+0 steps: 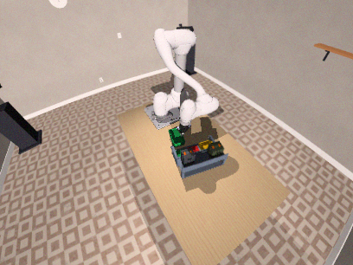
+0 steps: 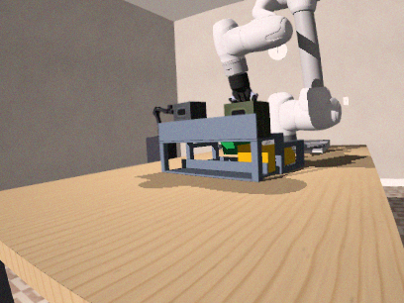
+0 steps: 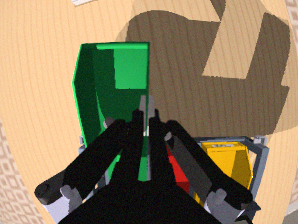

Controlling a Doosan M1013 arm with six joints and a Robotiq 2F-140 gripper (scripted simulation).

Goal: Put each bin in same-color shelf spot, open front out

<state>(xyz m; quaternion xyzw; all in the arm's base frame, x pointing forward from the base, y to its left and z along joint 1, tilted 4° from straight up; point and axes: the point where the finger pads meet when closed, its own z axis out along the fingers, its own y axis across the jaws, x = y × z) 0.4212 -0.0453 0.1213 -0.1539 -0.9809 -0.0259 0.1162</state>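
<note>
My hand is 4 cm to the left of the green bin, 4 cm above it and 3 cm past it. Also, from my hand: dark box 24 cm ahead, 13 cm to the right, 4 cm above; then yellow bin 22 cm ahead, 12 cm to the left, 8 cm below.
</note>
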